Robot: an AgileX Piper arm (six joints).
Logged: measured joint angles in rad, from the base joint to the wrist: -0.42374, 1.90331, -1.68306, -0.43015, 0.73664, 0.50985; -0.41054, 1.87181, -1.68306, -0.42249, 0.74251, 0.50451; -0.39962, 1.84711, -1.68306, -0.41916, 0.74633, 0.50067; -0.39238, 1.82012, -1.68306, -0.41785, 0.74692, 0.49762; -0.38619, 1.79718, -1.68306, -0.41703, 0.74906, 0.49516; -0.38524, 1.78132, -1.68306, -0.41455, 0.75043, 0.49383; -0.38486, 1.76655, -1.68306, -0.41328, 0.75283, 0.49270; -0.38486, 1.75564, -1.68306, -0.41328, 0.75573, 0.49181; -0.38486, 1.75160, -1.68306, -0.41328, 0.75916, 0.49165; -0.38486, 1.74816, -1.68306, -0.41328, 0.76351, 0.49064; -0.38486, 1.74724, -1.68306, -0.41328, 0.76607, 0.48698; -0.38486, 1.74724, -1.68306, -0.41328, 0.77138, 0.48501; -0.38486, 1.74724, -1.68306, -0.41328, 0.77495, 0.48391; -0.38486, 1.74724, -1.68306, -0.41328, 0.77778, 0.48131; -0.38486, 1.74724, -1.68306, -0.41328, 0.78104, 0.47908; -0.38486, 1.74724, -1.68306, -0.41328, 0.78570, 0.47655; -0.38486, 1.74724, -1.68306, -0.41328, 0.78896, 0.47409; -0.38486, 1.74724, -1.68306, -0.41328, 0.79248, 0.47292; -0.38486, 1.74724, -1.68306, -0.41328, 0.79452, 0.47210
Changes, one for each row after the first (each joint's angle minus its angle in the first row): 0.01320, -0.03150, 0.00000, 0.00766, 0.00587, -0.00534; 0.02412, -0.05620, 0.00000, 0.01099, 0.00969, -0.00918; 0.03136, -0.08319, 0.00000, 0.01230, 0.01028, -0.01223; 0.03755, -0.10613, 0.00000, 0.01312, 0.01242, -0.01469; 0.03850, -0.12199, 0.00000, 0.01560, 0.01379, -0.01602; 0.03888, -0.13676, 0.00000, 0.01687, 0.01619, -0.01715; 0.03888, -0.14767, 0.00000, 0.01687, 0.01909, -0.01804; 0.03888, -0.15171, 0.00000, 0.01687, 0.02252, -0.01820; 0.03888, -0.15515, 0.00000, 0.01687, 0.02687, -0.01921; 0.03888, -0.15607, 0.00000, 0.01687, 0.02943, -0.02287; 0.03888, -0.15607, 0.00000, 0.01687, 0.03474, -0.02484; 0.03888, -0.15607, 0.00000, 0.01687, 0.03831, -0.02594; 0.03888, -0.15607, 0.00000, 0.01687, 0.04114, -0.02854; 0.03888, -0.15607, 0.00000, 0.01687, 0.04440, -0.03077; 0.03888, -0.15607, 0.00000, 0.01687, 0.04906, -0.03330; 0.03888, -0.15607, 0.00000, 0.01687, 0.05232, -0.03576; 0.03888, -0.15607, 0.00000, 0.01687, 0.05584, -0.03693; 0.03888, -0.15607, 0.00000, 0.01687, 0.05788, -0.03775
